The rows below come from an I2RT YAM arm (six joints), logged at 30 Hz.
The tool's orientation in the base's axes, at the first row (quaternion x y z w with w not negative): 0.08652 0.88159 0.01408 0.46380
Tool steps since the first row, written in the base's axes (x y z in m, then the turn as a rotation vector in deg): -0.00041 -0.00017 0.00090 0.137 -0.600 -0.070; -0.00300 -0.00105 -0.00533 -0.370 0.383 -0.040; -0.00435 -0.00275 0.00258 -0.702 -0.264 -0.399; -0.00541 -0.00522 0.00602 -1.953 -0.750 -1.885; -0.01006 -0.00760 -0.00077 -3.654 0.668 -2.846; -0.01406 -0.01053 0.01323 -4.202 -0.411 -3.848; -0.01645 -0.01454 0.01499 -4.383 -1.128 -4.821
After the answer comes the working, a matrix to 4 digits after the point.
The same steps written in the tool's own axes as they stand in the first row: -0.00053 -0.00013 -0.00084 -0.118 -0.579 0.185; 0.00584 -0.00201 0.00063 0.301 0.321 -0.302; -0.00015 -0.00304 -0.00488 0.671 -0.400 -0.334; -0.00277 -0.00526 -0.00758 2.496 -1.209 -0.487; 0.00495 -0.00897 -0.00739 4.458 -0.151 -1.414; -0.00473 -0.01094 -0.01848 5.401 -1.395 -1.233; -0.00550 -0.01504 -0.02122 6.176 -2.229 -0.787
The tool's axes in the first row as the columns of a matrix, in the base's axes (rounded; the answer above uses it unrounded):
-0.5548 0.1395 0.8202
0.1656 0.9846 -0.0554
-0.8153 0.1051 -0.5694

